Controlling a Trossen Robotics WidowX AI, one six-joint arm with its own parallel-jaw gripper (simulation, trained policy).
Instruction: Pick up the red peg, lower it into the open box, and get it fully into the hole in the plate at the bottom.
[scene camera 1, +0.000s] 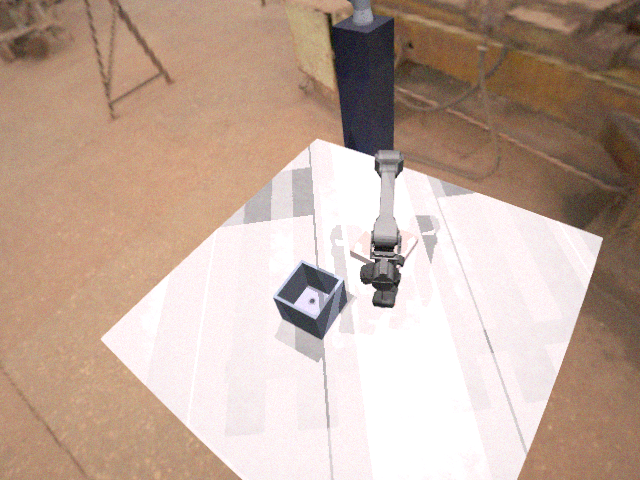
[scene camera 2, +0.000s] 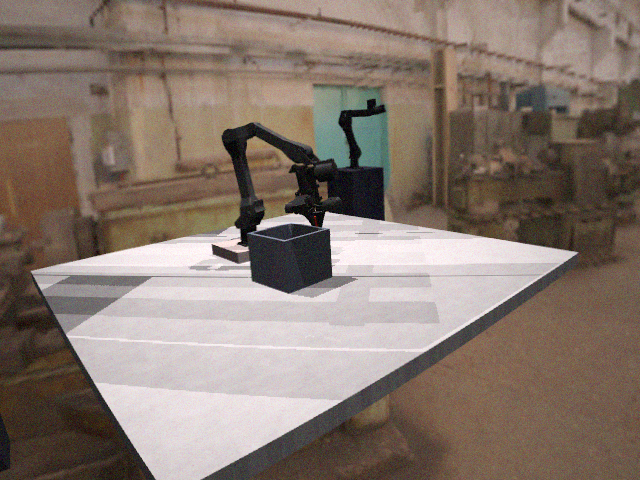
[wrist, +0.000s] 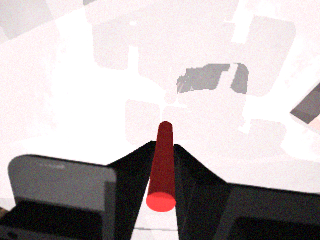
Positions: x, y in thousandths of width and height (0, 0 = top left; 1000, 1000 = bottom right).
my gripper: scene camera 1 613, 620; scene camera 2 498, 478; wrist 514, 615
box: scene camera 1 476, 572; scene camera 2 452, 536; not seen in the wrist view (out of frame)
